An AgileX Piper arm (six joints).
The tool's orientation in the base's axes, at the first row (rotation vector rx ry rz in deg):
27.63 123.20 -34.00
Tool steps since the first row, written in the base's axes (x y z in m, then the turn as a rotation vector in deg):
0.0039 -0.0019 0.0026 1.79 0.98 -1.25
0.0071 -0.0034 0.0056 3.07 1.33 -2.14
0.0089 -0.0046 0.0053 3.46 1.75 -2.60
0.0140 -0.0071 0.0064 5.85 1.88 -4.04
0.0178 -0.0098 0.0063 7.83 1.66 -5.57
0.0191 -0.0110 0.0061 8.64 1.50 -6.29
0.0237 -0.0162 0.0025 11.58 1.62 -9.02
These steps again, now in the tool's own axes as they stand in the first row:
-0.0046 -0.0001 0.0021 0.10 2.05 1.24
-0.0091 -0.0004 0.0033 0.12 3.22 2.32
-0.0100 -0.0004 0.0053 0.32 3.88 2.57
-0.0142 0.0000 0.0093 0.11 5.60 4.77
-0.0167 -0.0002 0.0132 0.17 6.83 6.95
-0.0174 -0.0004 0.0148 0.26 7.31 7.94
-0.0179 -0.0013 0.0226 0.77 9.62 11.18

